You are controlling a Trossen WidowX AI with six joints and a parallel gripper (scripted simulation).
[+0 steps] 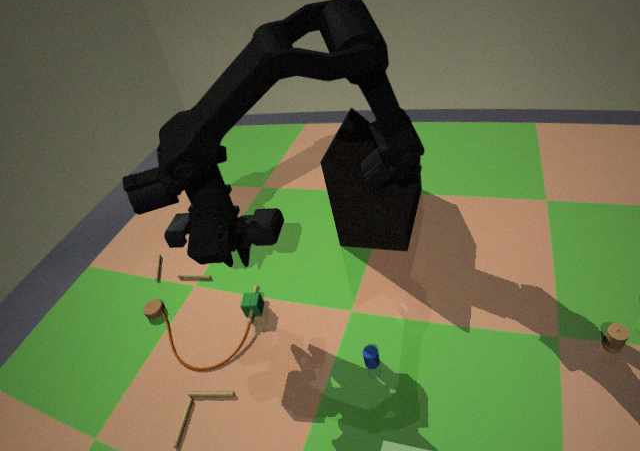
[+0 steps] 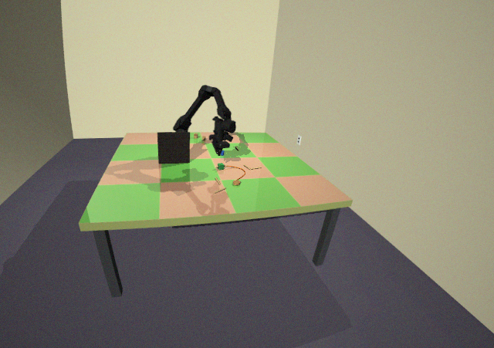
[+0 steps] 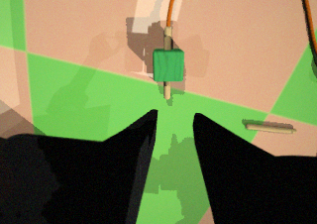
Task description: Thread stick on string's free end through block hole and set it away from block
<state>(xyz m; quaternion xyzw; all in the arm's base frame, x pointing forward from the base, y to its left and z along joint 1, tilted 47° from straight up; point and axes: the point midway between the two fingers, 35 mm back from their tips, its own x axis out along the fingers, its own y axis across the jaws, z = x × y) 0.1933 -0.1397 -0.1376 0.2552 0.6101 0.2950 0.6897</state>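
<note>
Now: the green block 20 mm ahead of my gripper tip, 10 mm to the left of it and 80 mm below it. From my gripper tip the other things lie so: thin stick: 40 mm ahead, 10 mm to the left, 80 mm below; then round wooden button: 50 mm ahead, 200 mm to the right, 90 mm below; then blue cylinder: 100 mm ahead, 230 mm to the left, 80 mm below.
</note>
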